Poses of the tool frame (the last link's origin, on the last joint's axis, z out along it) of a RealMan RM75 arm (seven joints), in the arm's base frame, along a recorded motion.
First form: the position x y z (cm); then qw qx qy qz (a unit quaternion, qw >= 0).
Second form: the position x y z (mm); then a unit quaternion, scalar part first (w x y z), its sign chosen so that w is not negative. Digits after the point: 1 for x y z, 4 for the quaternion.
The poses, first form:
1: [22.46, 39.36, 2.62, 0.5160, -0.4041, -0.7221, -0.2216]
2: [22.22, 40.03, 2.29, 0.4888, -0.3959, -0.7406, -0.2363]
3: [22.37, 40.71, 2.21, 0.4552, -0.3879, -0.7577, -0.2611]
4: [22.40, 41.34, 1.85, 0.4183, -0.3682, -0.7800, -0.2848]
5: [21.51, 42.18, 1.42, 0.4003, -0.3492, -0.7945, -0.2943]
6: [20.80, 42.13, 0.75, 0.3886, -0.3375, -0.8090, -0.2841]
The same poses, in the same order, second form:
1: [224.6, 393.6, 26.2, 0.5160, -0.4041, -0.7221, -0.2216]
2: [222.2, 400.3, 22.9, 0.4888, -0.3959, -0.7406, -0.2363]
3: [223.7, 407.1, 22.1, 0.4552, -0.3879, -0.7577, -0.2611]
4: [224.0, 413.4, 18.5, 0.4183, -0.3682, -0.7800, -0.2848]
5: [215.1, 421.8, 14.2, 0.4003, -0.3492, -0.7945, -0.2943]
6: [208.0, 421.3, 7.5, 0.3886, -0.3375, -0.8090, -0.2841]
